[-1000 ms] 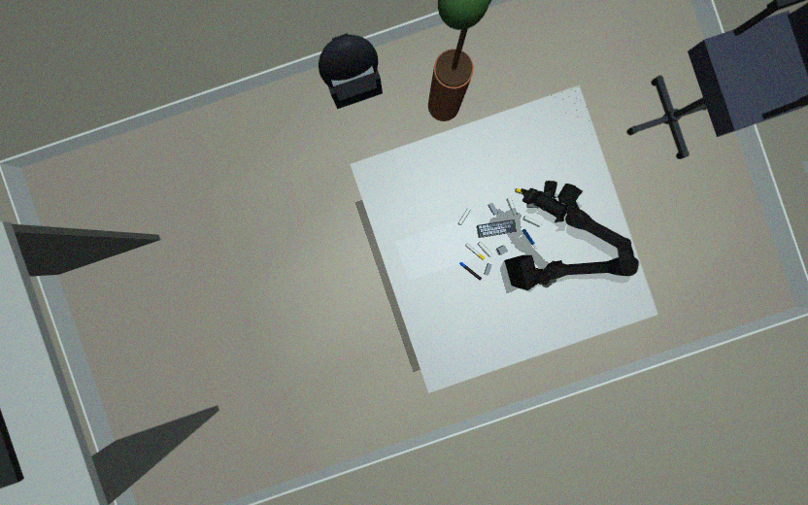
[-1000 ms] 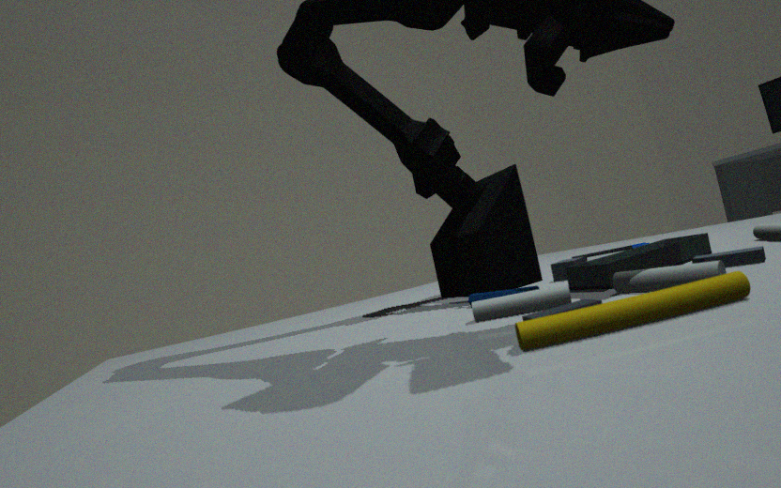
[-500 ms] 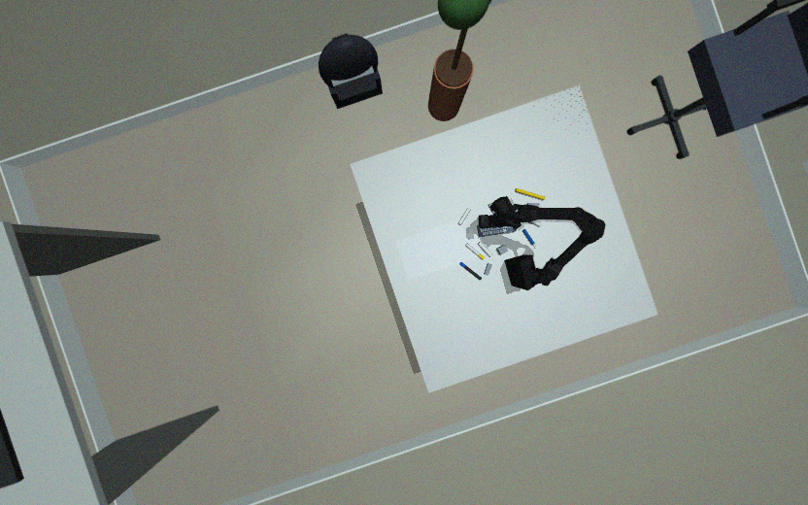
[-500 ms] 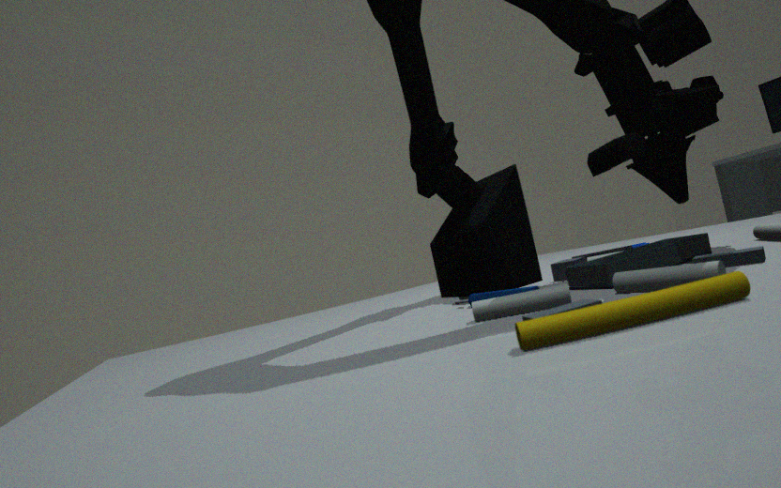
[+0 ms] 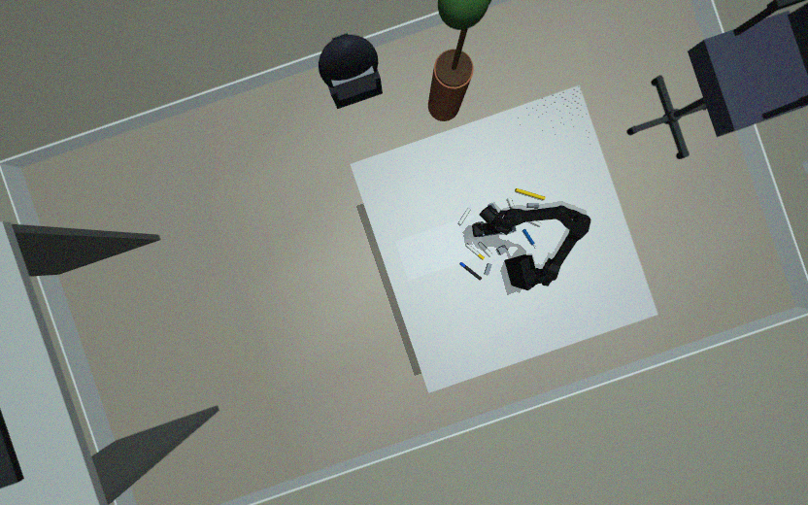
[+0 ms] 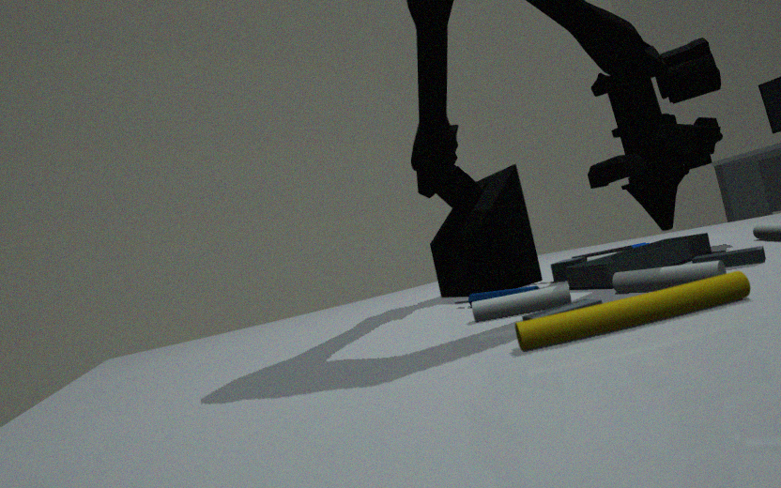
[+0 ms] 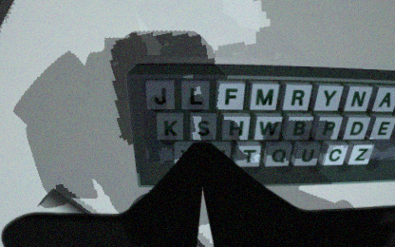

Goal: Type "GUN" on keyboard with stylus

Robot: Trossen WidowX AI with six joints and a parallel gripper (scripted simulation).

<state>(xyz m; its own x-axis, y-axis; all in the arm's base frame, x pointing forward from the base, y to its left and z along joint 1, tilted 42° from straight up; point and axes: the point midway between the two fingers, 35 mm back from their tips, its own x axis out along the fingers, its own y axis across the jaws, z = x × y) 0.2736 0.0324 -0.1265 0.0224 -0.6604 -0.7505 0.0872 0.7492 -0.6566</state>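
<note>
Now: the blue stylus 23 cm to the right of my gripper tip, 12 cm behind it and 3 cm below it. Also, from my gripper tip: grey block: 10 cm ahead, 7 cm to the right, 4 cm below; then blue-black pen: 17 cm behind, 14 cm to the left, 3 cm below; then yellow-tipped pen: 11 cm behind, 7 cm to the left, 3 cm below.
</note>
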